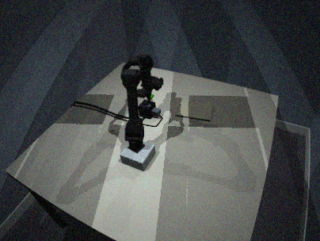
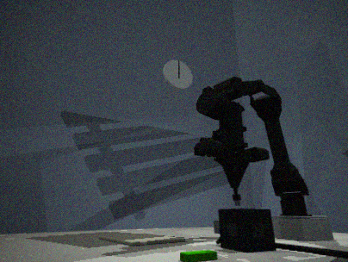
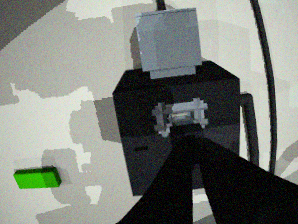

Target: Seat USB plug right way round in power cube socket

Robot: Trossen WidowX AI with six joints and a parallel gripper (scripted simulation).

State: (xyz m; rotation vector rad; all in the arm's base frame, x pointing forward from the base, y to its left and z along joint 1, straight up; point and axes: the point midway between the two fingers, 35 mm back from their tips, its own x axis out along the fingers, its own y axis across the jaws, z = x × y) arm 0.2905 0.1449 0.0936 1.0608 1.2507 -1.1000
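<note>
The USB plug is 20 mm below my gripper tip. The rest, counted from my gripper tip: green block: 140 mm ahead, 120 mm below, 110 mm to the left; thin flat plate: 210 mm to the right, 180 mm ahead, 120 mm below.
</note>
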